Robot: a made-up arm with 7 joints.
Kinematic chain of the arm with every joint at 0, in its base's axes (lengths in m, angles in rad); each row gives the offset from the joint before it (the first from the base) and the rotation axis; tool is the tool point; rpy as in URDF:
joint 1: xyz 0 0 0.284 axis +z
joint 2: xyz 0 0 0 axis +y
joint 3: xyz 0 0 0.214 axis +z
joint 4: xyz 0.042 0 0 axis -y
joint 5: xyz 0.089 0 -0.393 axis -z
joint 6: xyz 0 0 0 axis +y
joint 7: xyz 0.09 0 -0.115 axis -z
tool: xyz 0 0 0 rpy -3.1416 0 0
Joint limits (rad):
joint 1: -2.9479..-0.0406
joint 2: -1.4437..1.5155
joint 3: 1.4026..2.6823
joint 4: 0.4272..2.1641
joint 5: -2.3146..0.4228
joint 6: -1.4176..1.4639
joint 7: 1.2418..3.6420
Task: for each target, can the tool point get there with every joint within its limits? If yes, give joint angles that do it. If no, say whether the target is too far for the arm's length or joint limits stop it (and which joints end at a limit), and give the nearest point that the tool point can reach.
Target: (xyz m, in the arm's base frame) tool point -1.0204 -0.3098 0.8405
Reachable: no: too far | nearest point -0.5877 -0.2510 0.6541 | short by 0.475 m
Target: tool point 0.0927 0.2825 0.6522
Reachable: yes | joints -1.0155 1.1485 2.4353 0.6626 -0.7791 -0.5340 3.1545
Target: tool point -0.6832 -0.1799 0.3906
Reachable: no: joint limits stop it (at a limit: joint 1, joint 2, joint 4) | nearest point -0.5587 -0.2267 0.4892 | short by 0.166 m
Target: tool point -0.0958 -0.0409 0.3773
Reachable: no: joint limits stop it (at a limit: joint 1, joint 3, joint 4, joint 5, joint 6) | nearest point -0.1530 0.0010 0.4356 | short by 0.092 m
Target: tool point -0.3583 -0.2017 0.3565
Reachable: no: joint limits stop it (at a limit: joint 1, joint 2, joint 4, joint 6) | nearest point -0.4272 -0.3424 0.4110 | short by 0.166 m
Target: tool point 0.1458 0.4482 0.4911
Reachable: yes | joints -1.2711 -0.0960 2.1742 1.4422 -1.6425 -0.9889 2.7470
